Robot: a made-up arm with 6 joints. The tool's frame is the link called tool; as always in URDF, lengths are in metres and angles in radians.
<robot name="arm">
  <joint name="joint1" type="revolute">
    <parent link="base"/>
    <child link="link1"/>
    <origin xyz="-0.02 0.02 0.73"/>
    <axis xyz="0 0 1"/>
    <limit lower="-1.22" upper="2.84" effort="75" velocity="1.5"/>
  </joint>
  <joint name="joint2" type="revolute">
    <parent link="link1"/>
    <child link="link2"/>
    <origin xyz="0.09 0 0.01"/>
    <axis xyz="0 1 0"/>
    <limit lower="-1.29" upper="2.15" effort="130" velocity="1.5"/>
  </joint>
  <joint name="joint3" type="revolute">
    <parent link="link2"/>
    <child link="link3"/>
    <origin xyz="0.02 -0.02 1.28"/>
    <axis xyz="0 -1 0"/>
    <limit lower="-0.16" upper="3.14" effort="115" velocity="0.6"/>
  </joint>
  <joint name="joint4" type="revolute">
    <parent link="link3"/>
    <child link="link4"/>
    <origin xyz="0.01 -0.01 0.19"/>
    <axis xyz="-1 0 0"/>
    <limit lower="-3.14" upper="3.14" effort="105" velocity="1"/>
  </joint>
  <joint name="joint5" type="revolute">
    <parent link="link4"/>
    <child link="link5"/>
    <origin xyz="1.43 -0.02 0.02"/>
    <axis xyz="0 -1 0"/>
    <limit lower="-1.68" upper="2.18" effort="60" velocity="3.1"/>
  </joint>
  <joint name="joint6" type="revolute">
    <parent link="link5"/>
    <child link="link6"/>
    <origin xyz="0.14 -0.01 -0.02"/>
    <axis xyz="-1 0 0"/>
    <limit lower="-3.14" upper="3.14" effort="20" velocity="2.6"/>
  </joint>
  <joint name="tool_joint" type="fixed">
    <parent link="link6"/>
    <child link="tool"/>
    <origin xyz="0.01 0 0.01" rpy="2.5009 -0.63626 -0.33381"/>
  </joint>
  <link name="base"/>
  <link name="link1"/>
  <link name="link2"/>
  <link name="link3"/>
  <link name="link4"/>
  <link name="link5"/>
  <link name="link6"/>
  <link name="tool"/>
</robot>
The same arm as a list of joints. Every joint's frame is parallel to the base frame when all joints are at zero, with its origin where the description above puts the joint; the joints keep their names.
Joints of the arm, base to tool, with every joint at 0 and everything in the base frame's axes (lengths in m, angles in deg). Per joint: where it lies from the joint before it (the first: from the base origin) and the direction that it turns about. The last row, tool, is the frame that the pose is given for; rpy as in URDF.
joint1: xyz -0.0200 0.0200 0.7300 axis 0 0 1
joint2: xyz 0.0900 0.0000 0.0100 axis 0 1 0
joint3: xyz 0.0200 -0.0200 1.2800 axis 0 -1 0
joint4: xyz 0.0100 -0.0100 0.1900 axis -1 0 0
joint5: xyz 1.4300 -0.0200 0.0200 axis 0 -1 0
joint6: xyz 0.1400 -0.0100 -0.0200 axis -1 0 0
tool: xyz 0.0100 0.0000 0.0100 rpy 143.29 -36.46 -19.13
Joint limits (deg, base to tool): -69.90..162.72 -73.91..123.19 -9.17..179.91 -179.91..179.91 -96.26..124.90 -179.91..179.91

